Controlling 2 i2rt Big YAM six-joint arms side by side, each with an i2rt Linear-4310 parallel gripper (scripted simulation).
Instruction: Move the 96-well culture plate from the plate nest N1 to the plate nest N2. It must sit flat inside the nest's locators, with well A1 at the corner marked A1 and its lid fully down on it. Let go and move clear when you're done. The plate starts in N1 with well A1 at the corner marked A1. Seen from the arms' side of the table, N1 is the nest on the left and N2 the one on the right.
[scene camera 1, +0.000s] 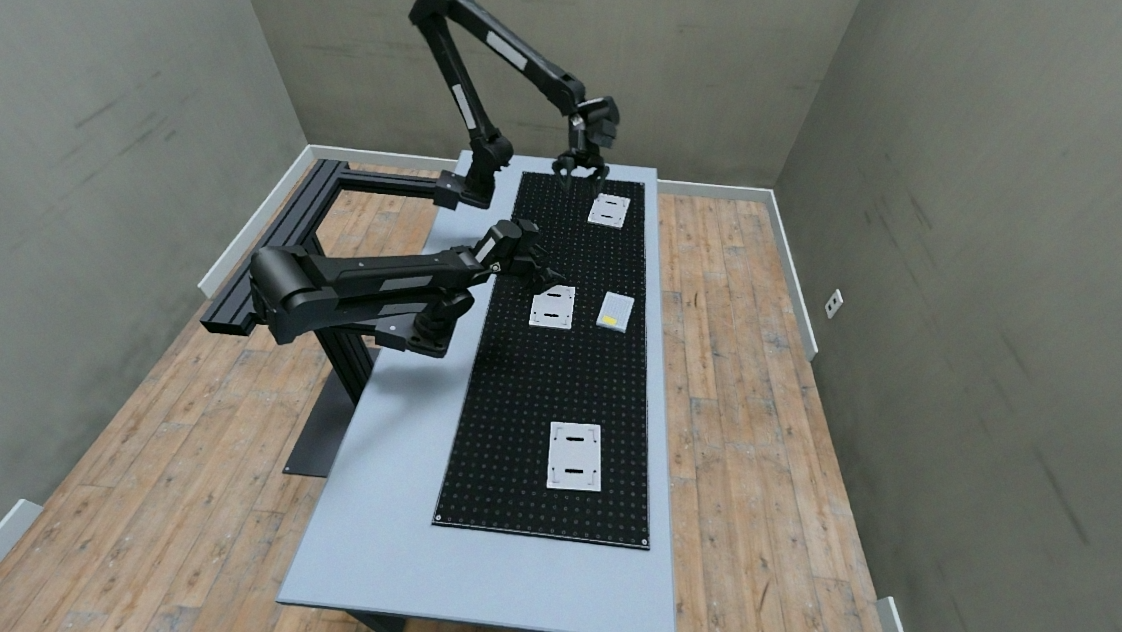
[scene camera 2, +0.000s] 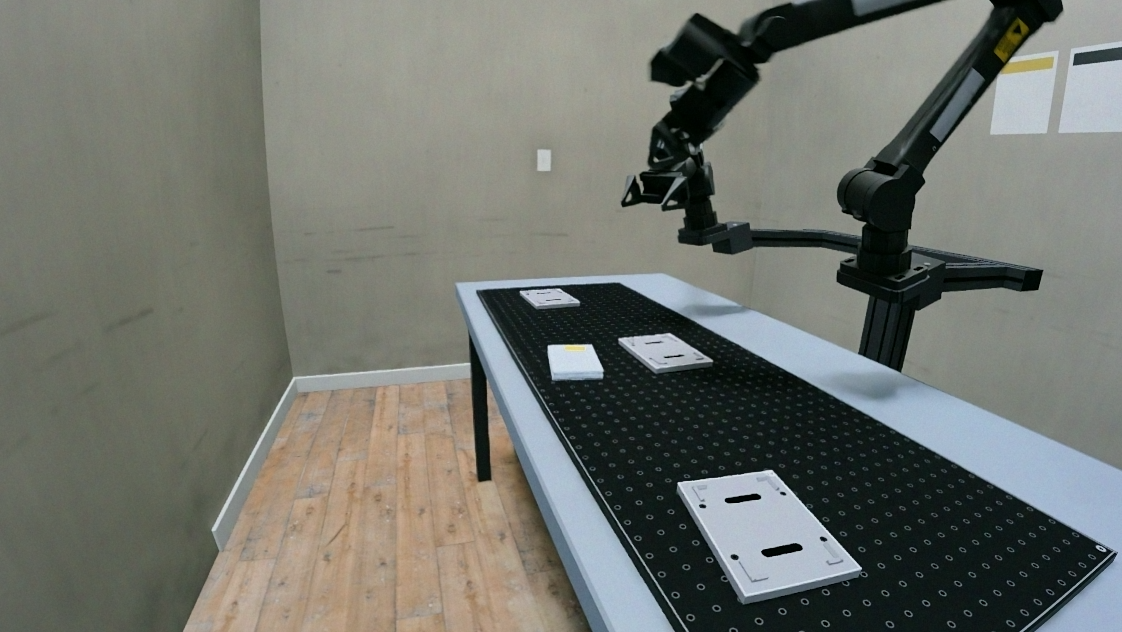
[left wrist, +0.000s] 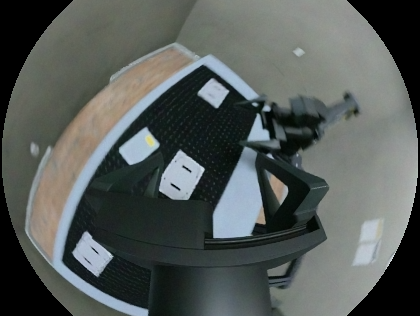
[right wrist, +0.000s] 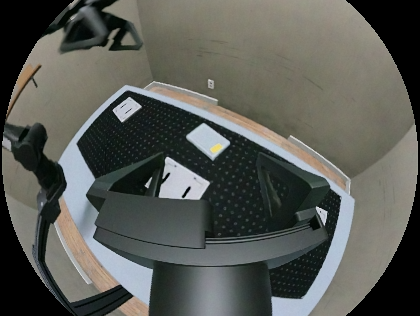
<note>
In view: the left gripper (scene camera 2: 665, 153), the right gripper (scene camera 2: 641, 206), a white nest (left wrist: 176, 176), a nest N2 (scene camera 2: 533, 296) and a nest N1 (scene camera 2: 745, 529).
The left gripper also shows in scene camera 1 (scene camera 1: 580, 195), in the left wrist view (left wrist: 209, 158) and in the right wrist view (right wrist: 122, 43). The right gripper shows as well in scene camera 1 (scene camera 1: 555, 267), in the left wrist view (left wrist: 235, 122) and in the right wrist view (right wrist: 210, 157). The white nest also shows in the right wrist view (right wrist: 179, 179).
</note>
